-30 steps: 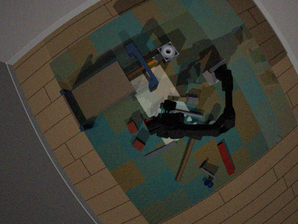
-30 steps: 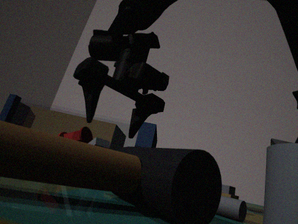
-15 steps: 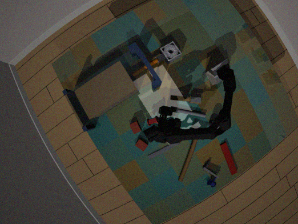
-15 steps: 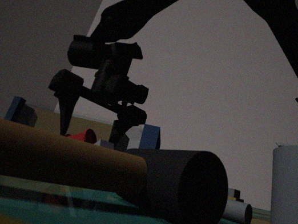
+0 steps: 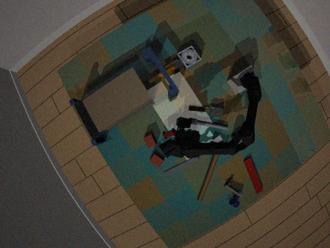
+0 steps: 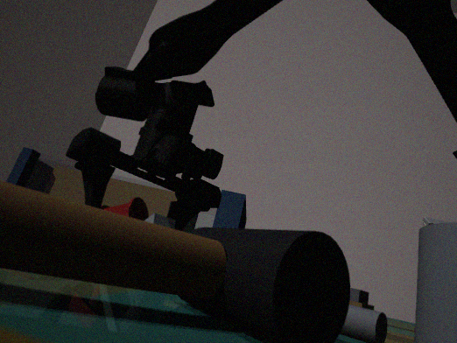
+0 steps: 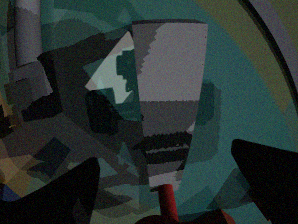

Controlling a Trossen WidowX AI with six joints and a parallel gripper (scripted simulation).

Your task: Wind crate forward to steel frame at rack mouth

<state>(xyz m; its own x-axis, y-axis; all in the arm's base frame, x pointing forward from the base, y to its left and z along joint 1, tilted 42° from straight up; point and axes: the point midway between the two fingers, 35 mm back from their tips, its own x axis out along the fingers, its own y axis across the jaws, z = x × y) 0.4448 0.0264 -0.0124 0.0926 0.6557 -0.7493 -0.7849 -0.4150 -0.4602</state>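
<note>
The red-knobbed crank is 1 cm above my gripper tip. Round my gripper tip: grey bar: 9 cm ahead, 13 cm to the left, 2 cm below; red knob: 3 cm ahead, 4 cm to the right, 2 cm above; blue steel frame: 14 cm behind, 30 cm to the right, 8 cm above.
</note>
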